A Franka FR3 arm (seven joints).
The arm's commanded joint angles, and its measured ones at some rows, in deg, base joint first. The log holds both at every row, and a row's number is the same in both.
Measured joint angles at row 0:
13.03 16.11 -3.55 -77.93 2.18 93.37 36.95
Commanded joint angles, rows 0 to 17:
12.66 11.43 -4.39 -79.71 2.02 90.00 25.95
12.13 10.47 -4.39 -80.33 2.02 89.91 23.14
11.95 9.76 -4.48 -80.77 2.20 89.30 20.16
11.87 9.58 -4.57 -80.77 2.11 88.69 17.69
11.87 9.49 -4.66 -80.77 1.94 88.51 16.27
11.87 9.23 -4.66 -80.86 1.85 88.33 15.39
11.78 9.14 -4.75 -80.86 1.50 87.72 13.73
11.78 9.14 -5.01 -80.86 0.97 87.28 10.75
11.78 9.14 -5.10 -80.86 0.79 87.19 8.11
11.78 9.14 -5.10 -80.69 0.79 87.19 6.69
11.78 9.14 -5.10 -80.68 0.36 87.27 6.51
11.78 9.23 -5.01 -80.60 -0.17 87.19 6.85
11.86 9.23 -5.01 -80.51 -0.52 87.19 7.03
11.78 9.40 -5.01 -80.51 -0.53 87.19 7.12
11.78 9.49 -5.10 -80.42 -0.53 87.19 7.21
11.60 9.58 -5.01 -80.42 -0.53 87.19 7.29
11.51 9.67 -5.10 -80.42 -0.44 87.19 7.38
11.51 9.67 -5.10 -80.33 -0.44 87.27 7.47
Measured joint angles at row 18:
12.31 10.45 -5.46 -79.39 0.43 87.60 8.67
